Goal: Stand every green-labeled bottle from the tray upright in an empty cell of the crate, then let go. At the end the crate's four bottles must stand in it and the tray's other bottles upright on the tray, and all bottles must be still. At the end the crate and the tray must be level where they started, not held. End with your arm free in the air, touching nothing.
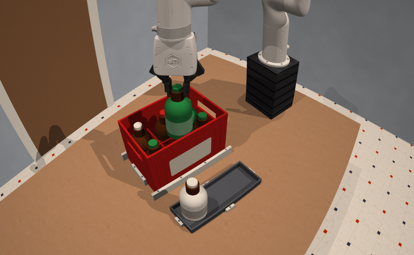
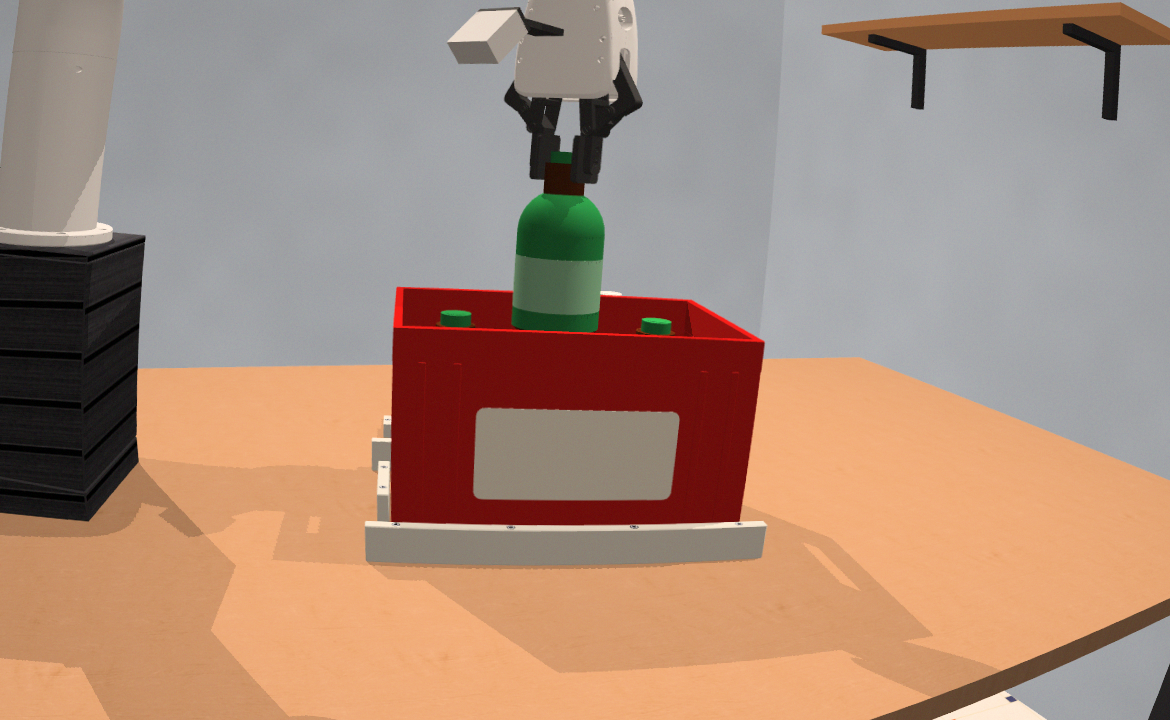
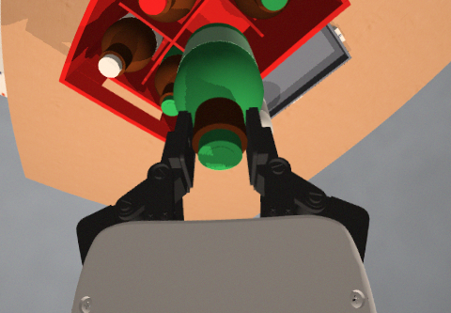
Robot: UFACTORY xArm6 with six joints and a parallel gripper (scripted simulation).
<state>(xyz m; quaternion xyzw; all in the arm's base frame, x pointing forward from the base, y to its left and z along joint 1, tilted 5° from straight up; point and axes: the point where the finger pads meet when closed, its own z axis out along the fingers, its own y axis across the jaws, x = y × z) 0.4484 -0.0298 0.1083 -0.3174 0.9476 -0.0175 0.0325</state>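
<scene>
The green bottle is 70 mm below my hand. From my hand the other things lie so: dark tray: 20 mm ahead, 170 mm to the left, 290 mm below; crate: 40 mm to the right, 210 mm below; white-labeled bottle: 110 mm ahead, 150 mm to the left, 210 mm below.
</scene>
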